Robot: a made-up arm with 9 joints. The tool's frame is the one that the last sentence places. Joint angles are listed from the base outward.
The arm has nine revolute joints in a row. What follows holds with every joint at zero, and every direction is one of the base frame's.
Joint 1 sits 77.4 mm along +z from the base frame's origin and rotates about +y.
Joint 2 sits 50.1 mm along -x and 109.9 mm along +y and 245.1 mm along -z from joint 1 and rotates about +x.
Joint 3 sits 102.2 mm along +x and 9.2 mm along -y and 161.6 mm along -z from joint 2 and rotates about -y.
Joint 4 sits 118 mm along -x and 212.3 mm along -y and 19.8 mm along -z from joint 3 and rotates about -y.
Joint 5 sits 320.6 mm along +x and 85.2 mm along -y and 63.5 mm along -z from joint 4 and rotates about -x.
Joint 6 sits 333.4 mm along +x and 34.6 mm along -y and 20.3 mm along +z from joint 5 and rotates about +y.
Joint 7 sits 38 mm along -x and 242.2 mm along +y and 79.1 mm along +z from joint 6 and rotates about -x.
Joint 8 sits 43.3 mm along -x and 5.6 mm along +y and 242.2 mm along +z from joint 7 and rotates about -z.
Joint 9 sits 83.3 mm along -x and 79.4 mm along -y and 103.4 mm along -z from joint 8 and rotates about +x.
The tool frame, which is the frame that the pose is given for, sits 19 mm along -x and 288.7 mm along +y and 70.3 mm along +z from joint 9; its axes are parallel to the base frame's.
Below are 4 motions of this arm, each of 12 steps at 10 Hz.
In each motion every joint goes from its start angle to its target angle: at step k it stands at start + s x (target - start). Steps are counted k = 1, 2, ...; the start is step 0. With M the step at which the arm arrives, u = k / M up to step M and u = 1 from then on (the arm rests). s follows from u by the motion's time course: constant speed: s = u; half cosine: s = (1 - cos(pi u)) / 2; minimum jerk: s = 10 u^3 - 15 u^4 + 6 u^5.
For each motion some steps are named. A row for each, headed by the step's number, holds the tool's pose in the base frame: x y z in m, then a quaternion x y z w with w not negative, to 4 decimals.
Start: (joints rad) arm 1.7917 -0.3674 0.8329 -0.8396 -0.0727 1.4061 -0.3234 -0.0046 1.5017
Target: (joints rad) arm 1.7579 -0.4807 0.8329 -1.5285 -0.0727 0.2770 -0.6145 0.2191 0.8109
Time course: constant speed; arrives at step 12
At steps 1, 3, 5, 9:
1: -0.4070 -0.2634 -0.9016 -0.1075 0.6392 -0.7531 0.1130
3: -0.4286 -0.2673 -0.8655 -0.1034 0.6620 -0.7269 0.1509
5: -0.4507 -0.2719 -0.8185 -0.1027 0.6820 -0.6993 0.1878
9: -0.4946 -0.2826 -0.6964 -0.1106 0.7145 -0.6414 0.2567

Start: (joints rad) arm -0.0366 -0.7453 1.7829 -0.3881 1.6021 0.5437 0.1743 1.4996 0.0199
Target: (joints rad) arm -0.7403 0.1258 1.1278 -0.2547 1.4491 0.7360 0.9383 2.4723 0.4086
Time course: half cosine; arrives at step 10
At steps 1, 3, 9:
1: 0.6749 0.3624 0.3493 0.1584 0.7637 0.6212 0.0763
3: 0.6915 0.2615 0.4389 0.1559 0.7228 0.6475 0.1844
9: 0.7971 0.0226 0.6466 0.2554 0.6186 0.6214 0.4073

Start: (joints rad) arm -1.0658 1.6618 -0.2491 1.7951 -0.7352 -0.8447 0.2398 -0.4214 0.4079
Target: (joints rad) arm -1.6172 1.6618 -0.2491 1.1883 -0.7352 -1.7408 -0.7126 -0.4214 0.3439
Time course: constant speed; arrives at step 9
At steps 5, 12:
5: 0.2986 0.0785 0.0234 -0.4930 0.6119 0.1811 0.5913
12: 0.2716 0.1334 0.3780 -0.4070 0.5113 0.1977 0.7306

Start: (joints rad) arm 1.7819 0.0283 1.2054 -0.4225 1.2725 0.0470 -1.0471 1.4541 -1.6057
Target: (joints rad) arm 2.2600 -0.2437 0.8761 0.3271 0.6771 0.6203 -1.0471 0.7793 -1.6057
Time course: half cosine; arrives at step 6
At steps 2, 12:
2: -0.5138 0.0864 -0.4223 -0.7341 0.6436 -0.1077 0.1880
12: -0.2834 0.2392 -0.1377 -0.5944 0.7463 0.1485 0.2600

